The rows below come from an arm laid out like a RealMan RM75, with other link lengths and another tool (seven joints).
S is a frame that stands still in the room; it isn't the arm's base.
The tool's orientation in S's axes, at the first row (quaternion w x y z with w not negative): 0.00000, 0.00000, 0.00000, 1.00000
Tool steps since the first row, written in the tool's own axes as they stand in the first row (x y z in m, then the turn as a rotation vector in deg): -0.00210, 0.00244, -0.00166, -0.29, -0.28, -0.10; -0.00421, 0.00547, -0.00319, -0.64, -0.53, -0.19; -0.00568, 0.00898, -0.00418, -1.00, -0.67, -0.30; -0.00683, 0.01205, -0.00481, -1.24, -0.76, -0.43; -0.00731, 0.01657, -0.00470, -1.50, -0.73, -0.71; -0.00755, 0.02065, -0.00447, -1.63, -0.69, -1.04; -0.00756, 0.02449, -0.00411, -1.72, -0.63, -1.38; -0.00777, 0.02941, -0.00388, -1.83, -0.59, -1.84; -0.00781, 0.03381, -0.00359, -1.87, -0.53, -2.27
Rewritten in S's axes. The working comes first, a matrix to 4 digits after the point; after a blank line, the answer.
The tool's axes in the first row as the columns of a matrix, in S's axes (used below as rounded here):
-1.0000, 0.0000, 0.0000
0.0000, -1.0000, 0.0000
0.0000, 0.0000, 1.0000

0.00210, -0.00244, -0.00166, 0.29, 0.28, -0.10; 0.00421, -0.00547, -0.00319, 0.64, 0.53, -0.19; 0.00568, -0.00898, -0.00418, 1.00, 0.67, -0.30; 0.00683, -0.01205, -0.00481, 1.24, 0.76, -0.43; 0.00731, -0.01657, -0.00470, 1.50, 0.73, -0.71; 0.00755, -0.02065, -0.00447, 1.63, 0.69, -1.04; 0.00756, -0.02449, -0.00411, 1.72, 0.63, -1.38; 0.00777, -0.02941, -0.00388, 1.83, 0.59, -1.84; 0.00781, -0.03381, -0.00359, 1.87, 0.53, -2.27
